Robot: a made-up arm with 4 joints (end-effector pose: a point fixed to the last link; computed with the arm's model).
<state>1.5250 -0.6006 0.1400 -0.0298</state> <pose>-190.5 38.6 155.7 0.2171 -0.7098 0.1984 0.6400</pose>
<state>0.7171 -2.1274 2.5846 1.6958</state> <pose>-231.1 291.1 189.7 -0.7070 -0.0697 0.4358 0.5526</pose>
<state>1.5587 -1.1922 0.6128 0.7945</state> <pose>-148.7 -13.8 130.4 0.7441 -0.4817 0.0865 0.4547</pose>
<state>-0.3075 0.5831 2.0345 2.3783</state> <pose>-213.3 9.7 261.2 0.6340 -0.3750 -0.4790 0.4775</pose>
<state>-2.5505 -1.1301 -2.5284 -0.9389</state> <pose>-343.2 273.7 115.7 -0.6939 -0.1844 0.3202 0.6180</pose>
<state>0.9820 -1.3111 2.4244 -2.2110</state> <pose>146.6 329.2 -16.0 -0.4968 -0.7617 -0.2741 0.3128</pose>
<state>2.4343 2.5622 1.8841 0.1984</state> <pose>19.5 -58.7 -39.1 0.8942 0.3278 0.2433 0.1836</pose>
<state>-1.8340 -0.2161 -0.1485 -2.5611</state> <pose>114.7 -121.0 7.5 0.8176 0.1693 0.4986 0.2329</pose>
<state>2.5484 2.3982 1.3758 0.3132</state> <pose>148.0 13.6 62.4 0.7143 0.4527 0.4876 0.2172</pose>
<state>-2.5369 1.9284 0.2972 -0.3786</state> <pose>63.7 238.4 274.0 -0.0270 0.5276 0.8441 0.0912</pose>
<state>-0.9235 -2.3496 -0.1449 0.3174</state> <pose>-8.0 -80.2 84.3 0.8118 0.3288 -0.3982 0.2725</pose>
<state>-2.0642 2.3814 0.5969 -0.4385</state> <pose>42.9 160.8 347.4 -0.1616 0.2905 0.9403 0.0728</pose>
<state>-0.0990 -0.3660 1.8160 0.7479</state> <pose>-191.2 216.8 139.8 0.3694 -0.6545 -0.3733 0.5439</pose>
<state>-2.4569 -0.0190 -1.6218 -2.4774</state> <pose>-316.3 -85.3 41.5 -0.8463 -0.2827 0.4282 0.1436</pose>
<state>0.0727 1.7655 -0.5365 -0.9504</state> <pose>101.7 325.4 237.6 -0.5885 0.4669 0.0768 0.6555</pose>
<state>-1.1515 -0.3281 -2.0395 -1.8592</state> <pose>-14.7 -11.7 -189.3 -0.8786 -0.4718 -0.0224 0.0708</pose>
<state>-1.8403 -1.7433 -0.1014 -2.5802</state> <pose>-226.0 -46.3 110.5 0.6472 -0.3274 0.1871 0.6625</pose>
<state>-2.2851 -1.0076 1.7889 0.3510</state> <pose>108.2 277.2 323.7 -0.2512 0.1739 -0.5728 0.7606</pose>
